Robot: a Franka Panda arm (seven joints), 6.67 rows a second.
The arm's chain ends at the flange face. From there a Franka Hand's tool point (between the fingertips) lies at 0.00 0.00 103.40 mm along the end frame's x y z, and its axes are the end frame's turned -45 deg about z.
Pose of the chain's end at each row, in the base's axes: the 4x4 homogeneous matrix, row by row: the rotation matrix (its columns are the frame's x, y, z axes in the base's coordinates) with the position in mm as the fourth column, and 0 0 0 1 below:
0.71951 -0.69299 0.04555 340.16; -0.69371 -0.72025 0.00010 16.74; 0.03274 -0.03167 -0.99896 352.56; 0 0 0 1
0.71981 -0.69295 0.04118 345.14; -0.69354 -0.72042 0.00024 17.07; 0.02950 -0.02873 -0.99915 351.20; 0 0 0 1
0.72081 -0.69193 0.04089 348.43; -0.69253 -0.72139 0.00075 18.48; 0.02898 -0.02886 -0.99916 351.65; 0 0 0 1
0.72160 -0.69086 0.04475 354.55; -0.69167 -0.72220 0.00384 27.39; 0.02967 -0.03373 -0.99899 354.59; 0 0 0 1
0.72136 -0.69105 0.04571 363.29; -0.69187 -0.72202 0.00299 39.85; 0.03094 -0.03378 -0.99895 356.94; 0 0 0 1
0.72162 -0.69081 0.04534 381.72; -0.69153 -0.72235 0.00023 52.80; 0.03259 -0.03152 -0.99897 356.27; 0 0 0 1
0.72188 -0.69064 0.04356 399.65; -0.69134 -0.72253 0.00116 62.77; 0.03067 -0.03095 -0.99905 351.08; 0 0 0 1
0.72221 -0.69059 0.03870 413.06; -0.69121 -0.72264 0.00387 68.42; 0.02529 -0.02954 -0.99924 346.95; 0 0 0 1
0.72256 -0.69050 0.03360 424.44; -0.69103 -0.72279 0.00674 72.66; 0.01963 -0.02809 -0.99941 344.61; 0 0 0 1
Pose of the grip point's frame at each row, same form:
0.99879 0.01875 0.04555 344.87; 0.01877 -0.99982 0.00010 16.75; 0.04554 0.00076 -0.99896 249.27; 0 0 0 1
0.99897 0.01899 0.04118 349.40; 0.01901 -0.99982 0.00024 17.09; 0.04117 0.00054 -0.99915 247.89; 0 0 0 1
0.99896 0.02042 0.04089 352.66; 0.02041 -0.99979 0.00075 18.56; 0.04090 0.00008 -0.99916 248.34; 0 0 0 1
0.99876 0.02174 0.04475 359.18; 0.02159 -0.99976 0.00384 27.79; 0.04483 -0.00287 -0.99899 251.29; 0 0 0 1
0.99872 0.02143 0.04571 368.02; 0.02132 -0.99977 0.00299 40.16; 0.04576 -0.00201 -0.99895 253.65; 0 0 0 1
0.99874 0.02179 0.04534 386.41; 0.02179 -0.99976 0.00023 52.82; 0.04533 0.00076 -0.99897 252.98; 0 0 0 1
0.99880 0.02209 0.04356 404.15; 0.02205 -0.99976 0.00116 62.89; 0.04357 -0.00020 -0.99905 247.78; 0 0 0 1
0.99900 0.02236 0.03870 417.06; 0.02222 -0.99974 0.00387 68.82; 0.03877 -0.00301 -0.99924 243.63; 0 0 0 1
0.99918 0.02267 0.03360 427.91; 0.02246 -0.99972 0.00674 73.36; 0.03374 -0.00598 -0.99941 241.27; 0 0 0 1

